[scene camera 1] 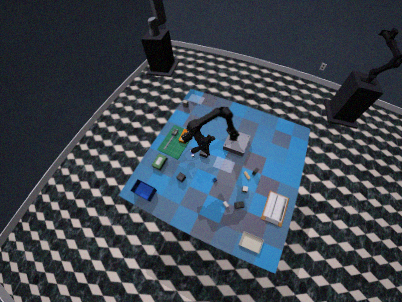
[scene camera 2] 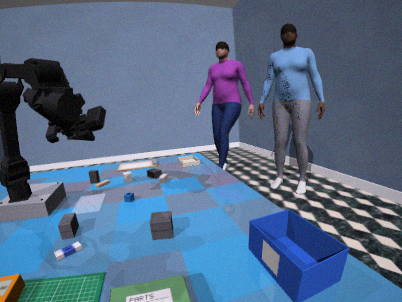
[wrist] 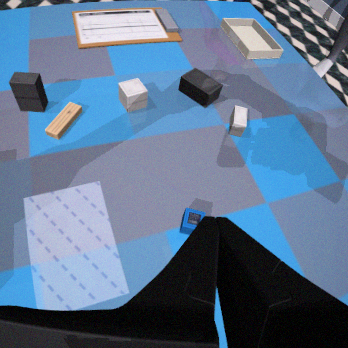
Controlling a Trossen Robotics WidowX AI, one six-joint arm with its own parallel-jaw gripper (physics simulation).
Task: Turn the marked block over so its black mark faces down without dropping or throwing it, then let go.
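Frame: origin at the arm's base, x left, y down, z back, level; millimetres.
Seen in the pictures: gripper, between the fingertips: [scene camera 1: 209,155] [scene camera 2: 93,139] [wrist: 213,227]; arm's base, origin of its link: [scene camera 1: 233,137] [scene camera 2: 20,197].
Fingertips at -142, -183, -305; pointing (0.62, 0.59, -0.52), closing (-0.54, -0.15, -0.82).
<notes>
Pixels of each thing's top centre, then the offset from my fingertips to it, as dx, dy, dz. Level surfaces: height alone.
- small blue block, centre of its top: [wrist: 193,218] [scene camera 2: 128,194] [scene camera 1: 214,179] +63, +218, -84
- grey tiled mat, height of its surface: dy +244
- pale dashed sheet, centre of its top: [wrist: 71,241] [scene camera 2: 89,202] [scene camera 1: 224,164] +109, +239, +63
- wooden piece, centre of its top: [wrist: 63,116] +307, +230, +9
- clipboard, centre of its top: [wrist: 124,18] [scene camera 2: 137,162] [scene camera 1: 276,207] +560, +226, -206
- cream tray, centre of its top: [wrist: 251,32] [scene camera 2: 188,158] [scene camera 1: 251,242] +414, +219, -483
- blue bin, centre of its top: [scene camera 2: 294,233] [scene camera 1: 142,189] -449, +169, -312
The marked block is a small blue block [scene camera 1: 215,179] [scene camera 2: 129,197] [wrist: 193,220]. It stands on the blue and grey tiled mat [scene camera 1: 192,198] [wrist: 150,170]. The wrist view shows a square black mark on its top face. My gripper [wrist: 213,227] is shut, with its fingertips together and nothing between them. In the wrist view the tips overlap the picture just right of the blue block. The second scene view shows the gripper end of the arm raised high above the mat, apart from the block.
A pale dashed sheet [wrist: 75,245] lies left of the block. Farther off are black blocks [wrist: 201,87] [wrist: 29,92], white blocks [wrist: 133,94] [wrist: 239,120], a wooden piece [wrist: 64,120], a clipboard [wrist: 120,30] and a cream tray [wrist: 252,42]. A blue bin [scene camera 2: 270,257] and dark blocks [scene camera 2: 161,225] [scene camera 2: 69,225] also stand there.
</notes>
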